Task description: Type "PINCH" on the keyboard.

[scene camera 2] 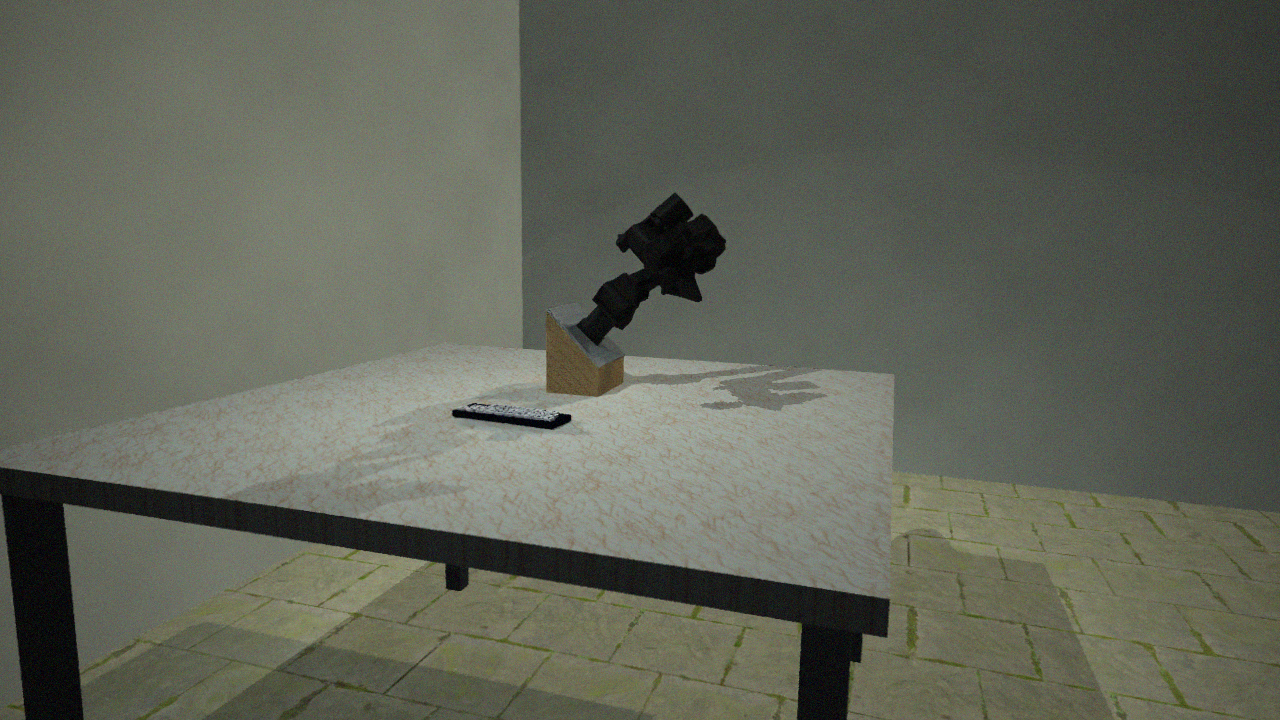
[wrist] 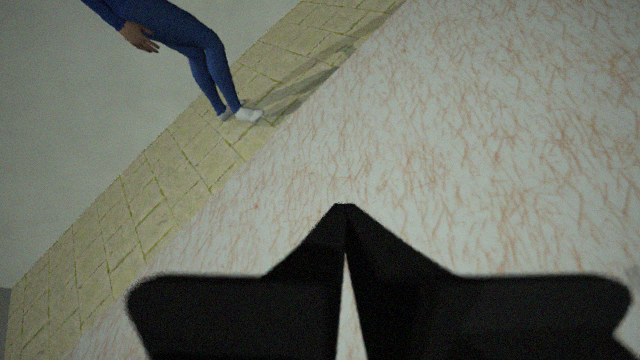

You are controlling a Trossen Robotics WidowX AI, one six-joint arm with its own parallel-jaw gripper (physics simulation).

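Pixels of known places: gripper, fingertip midpoint: (scene camera 2: pixel 700 300) (wrist: pixel 343 213); arm's base at its link origin: (scene camera 2: pixel 590 332).
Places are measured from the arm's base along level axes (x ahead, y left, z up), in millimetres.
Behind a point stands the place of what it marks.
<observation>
A keyboard (scene camera 2: pixel 512 415) {x 359, y -55, z -110 mm} with a black case and light keys lies flat on the table, in front of the arm's base in the scene view. It does not show in the wrist view. The letters on its keys are too small to read. My gripper (wrist: pixel 343 213) {x 271, y 271, z 103 mm} is shut and empty, its two black fingertips meeting in a point above the speckled table top. In the scene view the dark folded arm is raised high above the table, up and to the right of the keyboard and well apart from it; the fingertips cannot be made out there.
The arm stands on a wooden wedge block (scene camera 2: pixel 572 362) {x 93, y -15, z -54 mm} behind the keyboard. The white speckled table (scene camera 2: pixel 716 483) {x 617, y 337, z -124 mm} (wrist: pixel 475 125) {x 508, y 291, z -124 mm} has a dark edge. In the wrist view a person in blue (wrist: pixel 200 45) stands on the tiled floor (wrist: pixel 165 185) beyond the table edge.
</observation>
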